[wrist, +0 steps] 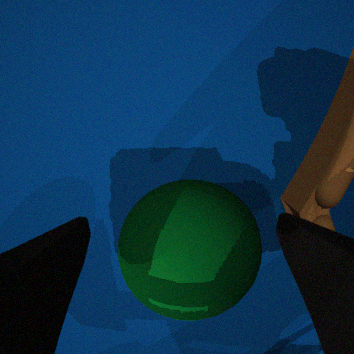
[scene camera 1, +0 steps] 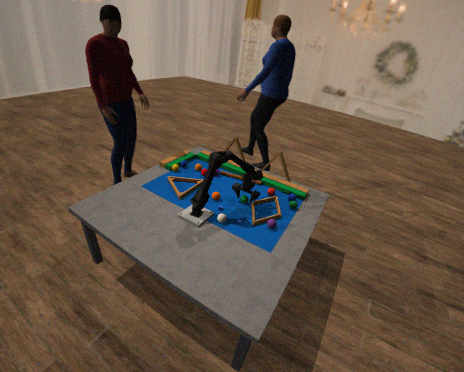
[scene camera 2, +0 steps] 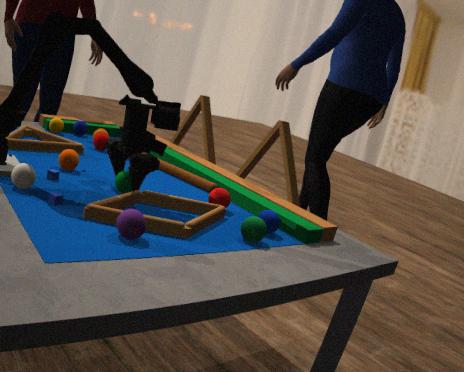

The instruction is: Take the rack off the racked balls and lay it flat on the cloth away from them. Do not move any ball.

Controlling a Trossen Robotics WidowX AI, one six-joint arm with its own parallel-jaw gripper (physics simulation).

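Frame: origin at the arm's base, x ahead, y right, z down, level; metres.
Seen in the pictures: gripper, fingertip midpoint: (wrist: 185, 226) (scene camera 1: 244, 200) (scene camera 2: 126, 186); arm's base at its link origin: (scene camera 1: 196, 213).
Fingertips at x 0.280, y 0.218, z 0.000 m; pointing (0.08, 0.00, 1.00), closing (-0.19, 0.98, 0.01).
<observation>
Pixels of each thing's middle, then the offset from my fingertips to it. Level surfaces: height alone.
- four-sided wooden rack at the middle of its body: (scene camera 2: 161, 211) (scene camera 1: 266, 209) dy +0.159, dx -0.023, dz +0.000 m
- blue cloth at its surface level: dz +0.014 m
- triangular wooden rack at the middle of its body: (scene camera 2: 33, 137) (scene camera 1: 180, 183) dy -0.482, dx -0.034, dz +0.000 m
- green ball at the middle of its body: (wrist: 189, 250) (scene camera 2: 126, 181) (scene camera 1: 244, 199) dy +0.000, dx -0.004, dz -0.013 m
- purple ball at the middle of its body: (scene camera 2: 131, 224) (scene camera 1: 271, 223) dy +0.228, dx -0.165, dz -0.013 m
- red ball at the middle of its body: (scene camera 2: 219, 199) (scene camera 1: 271, 191) dy +0.146, dx +0.187, dz -0.013 m
- white ball at the middle of its body: (scene camera 2: 23, 176) (scene camera 1: 222, 217) dy -0.059, dx -0.260, dz -0.013 m
- orange ball at the middle of its body: (scene camera 2: 68, 159) (scene camera 1: 215, 195) dy -0.185, dx -0.066, dz -0.013 m
A four-sided wooden rack (scene camera 1: 278, 207) (scene camera 2: 205, 218) (wrist: 325, 130) lies flat on the blue cloth (scene camera 1: 270, 243) (scene camera 2: 75, 246). A triangular wooden rack (scene camera 1: 191, 190) (scene camera 2: 45, 146) lies flat at the cloth's other end. No ball shows inside either rack. My gripper (scene camera 1: 245, 197) (scene camera 2: 126, 181) (wrist: 185, 226) points down, open, beside the four-sided rack. A green ball (scene camera 1: 244, 199) (scene camera 2: 123, 181) (wrist: 190, 250) shows between its fingers, with gaps on both sides in the wrist view. In the wrist view, a rack corner shows just behind the right fingertip.
A purple ball (scene camera 1: 271, 224) (scene camera 2: 131, 224) is close outside the four-sided rack. A red ball (scene camera 1: 271, 191) (scene camera 2: 219, 198) is near its far side. A white ball (scene camera 1: 221, 218) (scene camera 2: 23, 175) and orange ball (scene camera 1: 216, 195) (scene camera 2: 68, 159) are nearer the base. Wooden-topped green rails edge the cloth.
</observation>
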